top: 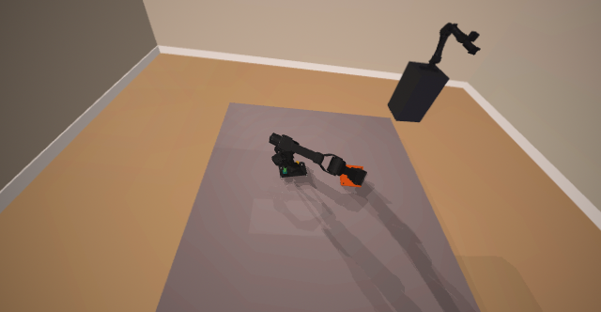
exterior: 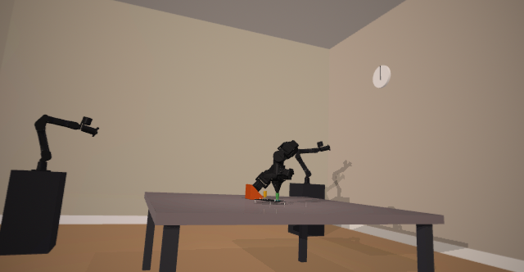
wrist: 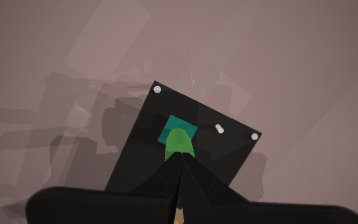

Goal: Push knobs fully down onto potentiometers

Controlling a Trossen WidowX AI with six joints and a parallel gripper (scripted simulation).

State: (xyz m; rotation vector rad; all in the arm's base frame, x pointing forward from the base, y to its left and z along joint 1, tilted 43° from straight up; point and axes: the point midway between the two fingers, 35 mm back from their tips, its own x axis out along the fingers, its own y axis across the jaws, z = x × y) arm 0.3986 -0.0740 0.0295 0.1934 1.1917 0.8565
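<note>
Right now the green knob is 2 cm below my gripper tip. Round my gripper tip: orange knob (7 cm behind, 4 cm to the right, 1 cm below).
</note>
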